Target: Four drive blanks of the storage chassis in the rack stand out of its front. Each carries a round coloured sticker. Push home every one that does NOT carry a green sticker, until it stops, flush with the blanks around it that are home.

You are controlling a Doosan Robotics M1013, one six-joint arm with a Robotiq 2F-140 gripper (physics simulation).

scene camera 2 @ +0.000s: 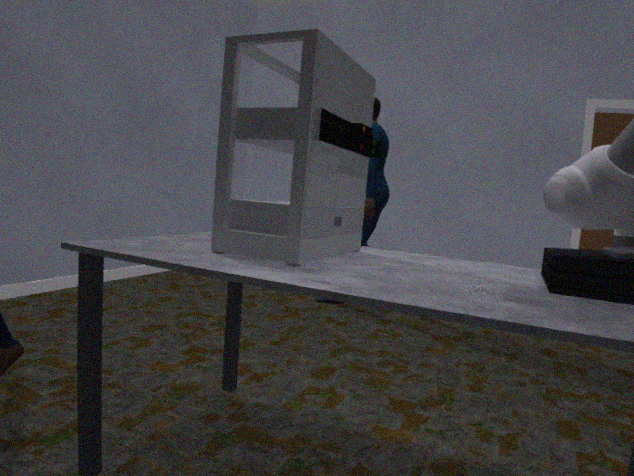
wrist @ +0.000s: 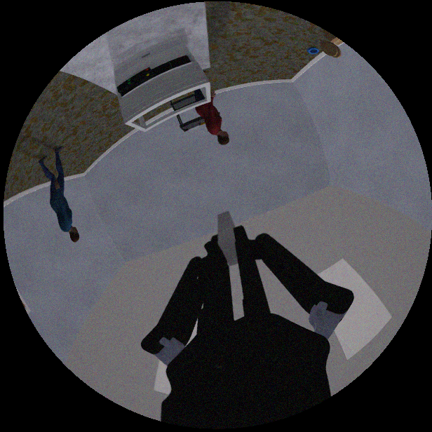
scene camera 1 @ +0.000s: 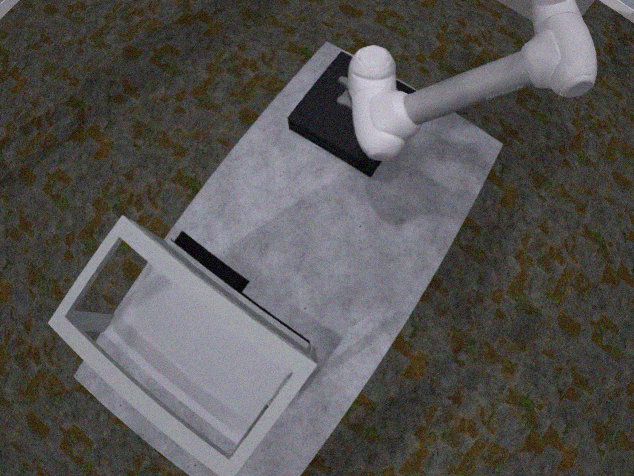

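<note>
The storage chassis (scene camera 1: 212, 261) (scene camera 2: 340, 132) (wrist: 170, 66) is a black band across the pale grey rack (scene camera 1: 145, 397) (scene camera 2: 301, 169) (wrist: 165, 87). In scene camera 1 its left part stands out farther than its right part. A yellow sticker (scene camera 2: 364, 128) (wrist: 147, 74), a red sticker (scene camera 2: 361, 147) (wrist: 147, 70) and green colour (scene camera 2: 373, 146) (wrist: 129, 81) show small on its front; how far each blank stands out is too small to tell. My gripper (wrist: 226, 222) is shut and empty, well away from the chassis. The arm hides it in scene camera 1.
The rack stands on a pale table (scene camera 1: 327, 245) (scene camera 2: 460, 281). A black slab (scene camera 1: 322, 115) (scene camera 2: 588, 276) with a grey part on it lies at the table's other end, under the arm's wrist (scene camera 1: 378, 112). People (wrist: 61, 207) (wrist: 212, 117) stand behind and beside the rack.
</note>
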